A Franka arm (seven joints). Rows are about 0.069 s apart.
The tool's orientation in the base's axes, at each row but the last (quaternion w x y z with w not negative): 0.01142 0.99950 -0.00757 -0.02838; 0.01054 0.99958 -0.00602 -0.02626; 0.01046 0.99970 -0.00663 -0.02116; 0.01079 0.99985 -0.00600 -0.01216
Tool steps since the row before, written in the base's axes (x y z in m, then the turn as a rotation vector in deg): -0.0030 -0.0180 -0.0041 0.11 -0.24 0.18; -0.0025 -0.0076 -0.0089 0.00 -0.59 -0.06; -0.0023 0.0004 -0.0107 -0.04 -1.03 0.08; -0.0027 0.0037 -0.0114 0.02 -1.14 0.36
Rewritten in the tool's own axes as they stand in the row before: -0.0025 0.0179 0.0047 0.10 0.24 -0.18; -0.0019 0.0074 0.0092 0.01 0.59 0.07; -0.0019 -0.0006 0.0108 -0.03 1.03 -0.06; -0.0025 -0.0039 0.0114 0.03 1.15 -0.34
